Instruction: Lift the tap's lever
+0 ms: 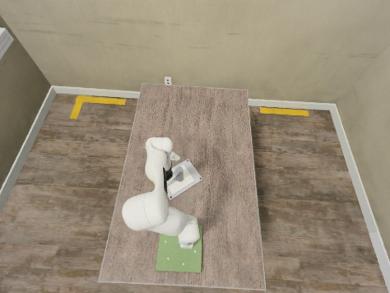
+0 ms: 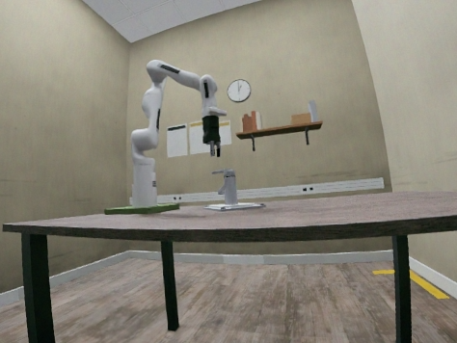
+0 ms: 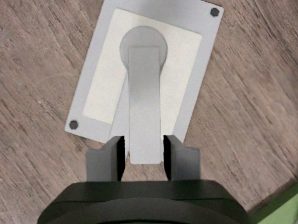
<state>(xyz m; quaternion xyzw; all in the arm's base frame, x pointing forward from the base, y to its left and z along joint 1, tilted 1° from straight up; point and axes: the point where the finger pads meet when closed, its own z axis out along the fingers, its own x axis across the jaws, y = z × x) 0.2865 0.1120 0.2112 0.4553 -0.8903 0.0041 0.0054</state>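
Right now my hand is 20 mm short of the flat lever, 20 mm to the left of it and 90 mm above it. From my hand the other things lie so: grey tap: 50 mm ahead, 30 mm to the right, 130 mm below.
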